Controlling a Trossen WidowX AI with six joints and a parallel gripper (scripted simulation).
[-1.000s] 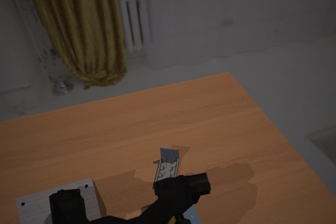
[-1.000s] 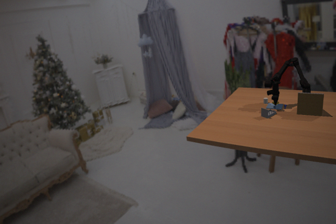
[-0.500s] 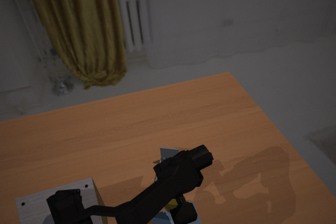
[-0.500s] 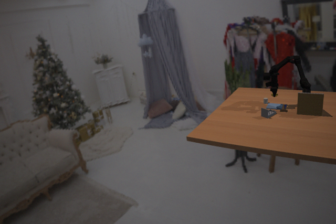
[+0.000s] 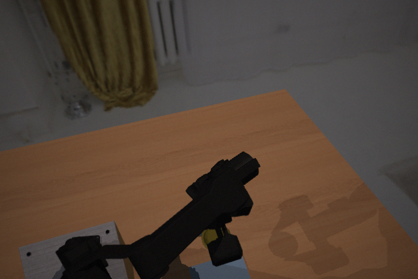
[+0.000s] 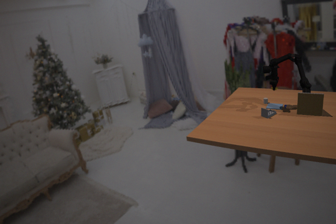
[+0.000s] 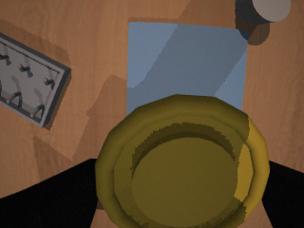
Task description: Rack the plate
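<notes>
Now: gripper tip 18 cm to the right of the grey dish rack and 16 cm above it. Round my gripper tip: yellow plate (1 cm above); light blue mat (3 cm to the right, 18 cm below); blue spoon (10 cm behind, 5 cm to the right, 18 cm below).
</notes>
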